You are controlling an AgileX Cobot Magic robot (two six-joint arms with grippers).
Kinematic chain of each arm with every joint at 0, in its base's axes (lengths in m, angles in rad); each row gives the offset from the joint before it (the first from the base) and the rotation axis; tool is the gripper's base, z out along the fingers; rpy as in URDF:
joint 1: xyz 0 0 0.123 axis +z
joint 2: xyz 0 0 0 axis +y
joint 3: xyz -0.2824 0 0.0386 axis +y
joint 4: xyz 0.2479 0 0.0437 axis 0.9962 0 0.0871
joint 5: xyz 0 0 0 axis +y
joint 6: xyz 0.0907 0 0.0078 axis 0.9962 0 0.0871
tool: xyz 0 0 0 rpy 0 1.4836 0
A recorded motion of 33 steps. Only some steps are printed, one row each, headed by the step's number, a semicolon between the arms.
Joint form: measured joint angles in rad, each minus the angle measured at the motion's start. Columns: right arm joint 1, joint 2, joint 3, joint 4, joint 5, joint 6; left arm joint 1, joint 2, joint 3, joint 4, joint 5, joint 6.
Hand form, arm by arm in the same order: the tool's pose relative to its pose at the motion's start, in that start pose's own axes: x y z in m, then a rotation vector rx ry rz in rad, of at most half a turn. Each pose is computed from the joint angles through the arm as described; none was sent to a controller.
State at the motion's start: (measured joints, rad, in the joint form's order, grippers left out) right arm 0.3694 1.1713 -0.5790 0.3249 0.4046 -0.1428; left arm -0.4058 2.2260 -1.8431 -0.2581 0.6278 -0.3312
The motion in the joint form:
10: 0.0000 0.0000 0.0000 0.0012 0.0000 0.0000; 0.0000 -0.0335 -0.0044 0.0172 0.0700 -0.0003
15: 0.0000 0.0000 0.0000 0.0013 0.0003 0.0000; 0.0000 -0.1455 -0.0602 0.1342 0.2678 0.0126
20: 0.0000 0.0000 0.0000 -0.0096 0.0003 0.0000; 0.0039 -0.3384 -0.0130 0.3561 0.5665 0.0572
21: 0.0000 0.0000 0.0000 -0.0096 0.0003 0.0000; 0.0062 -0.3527 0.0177 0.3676 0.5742 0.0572
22: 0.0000 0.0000 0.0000 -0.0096 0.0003 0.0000; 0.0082 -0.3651 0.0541 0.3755 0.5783 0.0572
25: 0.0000 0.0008 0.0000 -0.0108 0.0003 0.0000; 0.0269 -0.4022 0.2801 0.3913 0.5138 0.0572
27: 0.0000 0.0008 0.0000 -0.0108 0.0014 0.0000; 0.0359 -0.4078 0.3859 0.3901 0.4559 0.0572
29: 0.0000 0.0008 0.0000 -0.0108 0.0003 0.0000; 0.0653 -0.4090 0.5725 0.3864 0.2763 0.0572
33: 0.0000 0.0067 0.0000 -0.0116 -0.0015 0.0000; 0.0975 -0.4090 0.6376 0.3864 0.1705 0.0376
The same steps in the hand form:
10: 0.0000 0.0000 0.0000 -0.0005 -0.0001 0.0011; -0.0011 -0.0038 -0.0156 -0.0139 0.0304 0.0190
15: 0.0000 0.0001 0.0000 -0.0005 0.0002 0.0012; -0.0148 -0.0169 -0.0774 -0.0814 0.0414 0.1361
20: 0.0001 -0.0003 0.0000 0.0037 0.0008 -0.0088; -0.0070 -0.0053 -0.1631 -0.3128 0.1208 0.2908
21: 0.0001 -0.0003 0.0000 0.0037 0.0008 -0.0088; -0.0028 -0.0007 -0.1641 -0.3327 0.1390 0.2925
22: 0.0001 -0.0003 0.0000 0.0037 0.0008 -0.0088; 0.0025 0.0045 -0.1631 -0.3506 0.1623 0.2930
25: 0.0001 -0.0004 0.0002 0.0043 0.0017 -0.0098; 0.0349 0.0374 -0.1403 -0.4116 0.2734 0.2865
27: 0.0002 -0.0004 0.0002 0.0041 0.0028 -0.0098; 0.0517 0.0532 -0.1263 -0.4244 0.3145 0.2816
29: 0.0001 -0.0004 0.0002 0.0043 0.0017 -0.0098; 0.0786 0.0840 -0.1013 -0.4199 0.3232 0.2681
33: 0.0003 -0.0007 0.0015 0.0057 0.0057 -0.0098; 0.0828 0.1001 -0.0942 -0.4125 0.2789 0.2305

